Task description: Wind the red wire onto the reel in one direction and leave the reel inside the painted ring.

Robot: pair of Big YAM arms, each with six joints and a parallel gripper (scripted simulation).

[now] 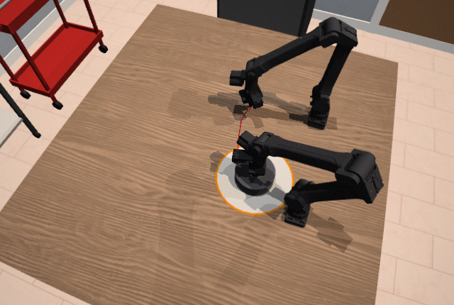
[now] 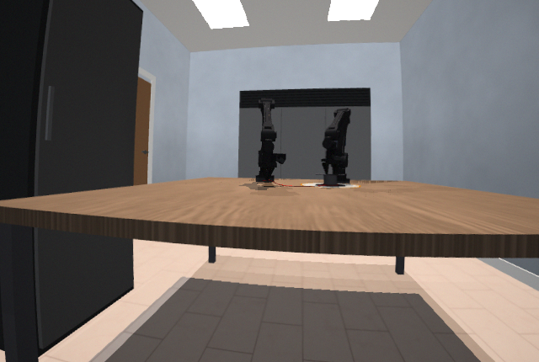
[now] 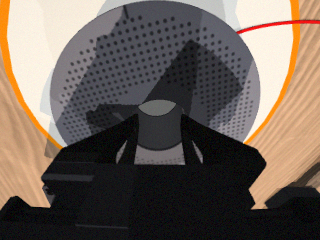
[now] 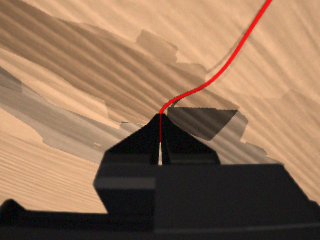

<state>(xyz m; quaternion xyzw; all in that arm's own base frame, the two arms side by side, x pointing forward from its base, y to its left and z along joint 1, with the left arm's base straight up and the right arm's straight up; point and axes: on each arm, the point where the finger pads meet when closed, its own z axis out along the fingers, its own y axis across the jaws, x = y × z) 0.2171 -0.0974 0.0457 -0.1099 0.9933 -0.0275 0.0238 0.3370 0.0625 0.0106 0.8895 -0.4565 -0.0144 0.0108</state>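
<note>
The dark grey reel is 3 cm below my left hand. Also, from my left hand: orange painted ring 6 cm below.
</note>
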